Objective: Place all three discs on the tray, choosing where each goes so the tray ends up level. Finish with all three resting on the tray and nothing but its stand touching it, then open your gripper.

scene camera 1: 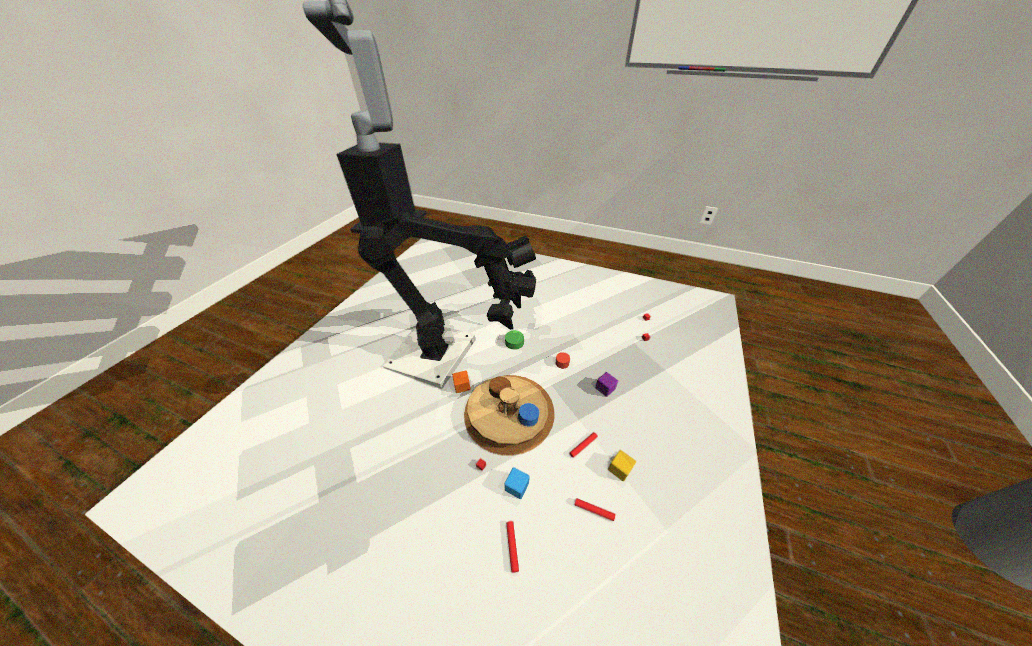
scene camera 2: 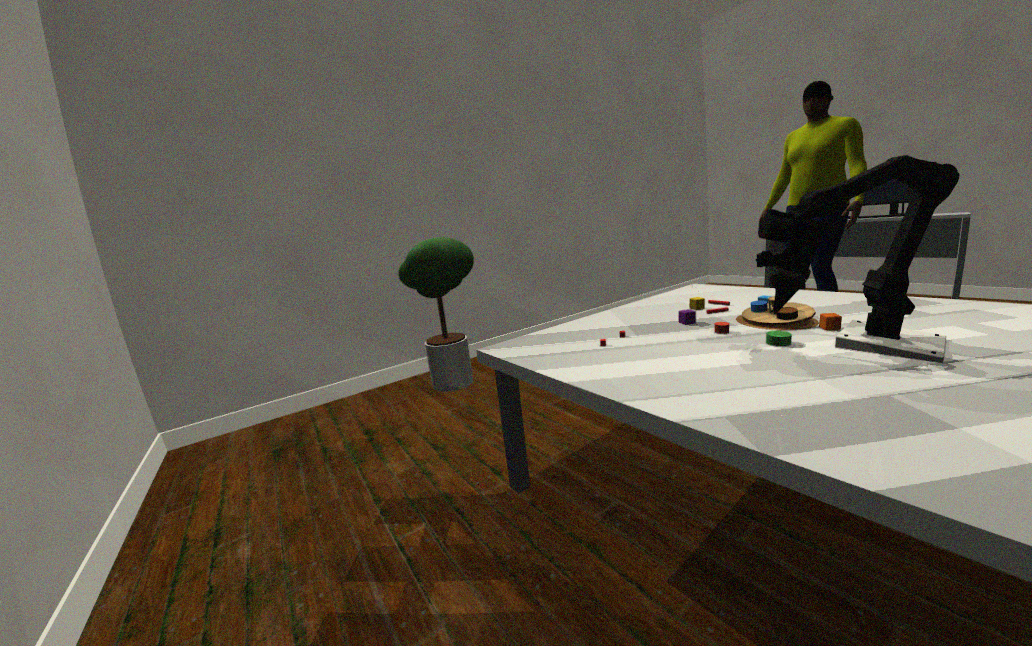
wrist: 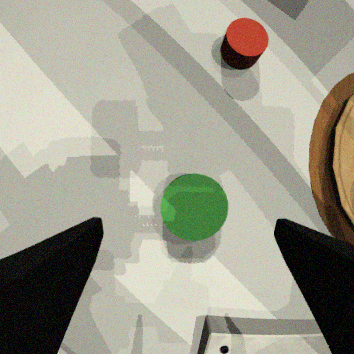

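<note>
The green disc lies flat on the table. My gripper is open and empty above it; in the wrist view the green disc shows between the fingertips. The red disc lies on the table between the green disc and a purple cube. The blue disc rests on the round wooden tray. A brown disc is also on the tray, across its central knob. Any slight tray tilt is hard to judge.
An orange cube lies between the tray and the arm's base plate. A purple cube, yellow cube, light-blue cube, red sticks and small red cubes lie around the tray.
</note>
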